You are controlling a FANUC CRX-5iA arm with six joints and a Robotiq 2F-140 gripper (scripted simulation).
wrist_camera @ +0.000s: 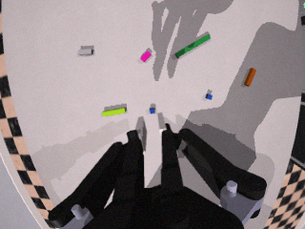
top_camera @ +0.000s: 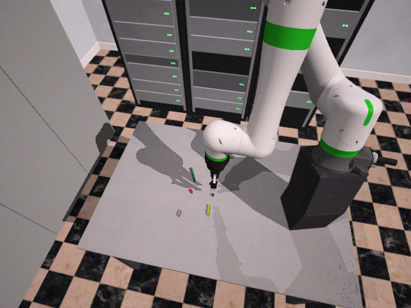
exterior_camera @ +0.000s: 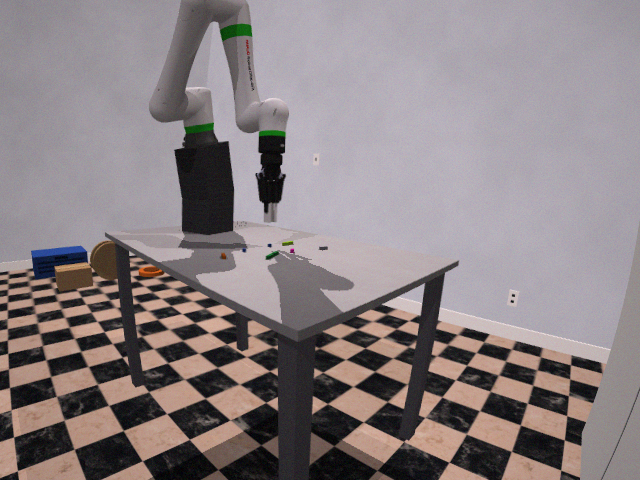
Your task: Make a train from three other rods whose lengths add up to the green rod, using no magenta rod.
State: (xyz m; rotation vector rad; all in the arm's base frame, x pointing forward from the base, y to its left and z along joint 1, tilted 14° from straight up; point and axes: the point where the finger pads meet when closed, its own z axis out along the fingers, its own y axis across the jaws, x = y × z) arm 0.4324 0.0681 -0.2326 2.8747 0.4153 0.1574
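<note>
Right now my hand is 12 cm short of the grey rod, 15 cm to the right of it and 11 cm above it. Also, from my hand: magenta rod (11 cm ahead, 2 cm to the left, 11 cm below); then lime rod (1 cm behind, 8 cm to the left, 11 cm below); then green rod (14 cm ahead, 7 cm to the right, 11 cm below).
</note>
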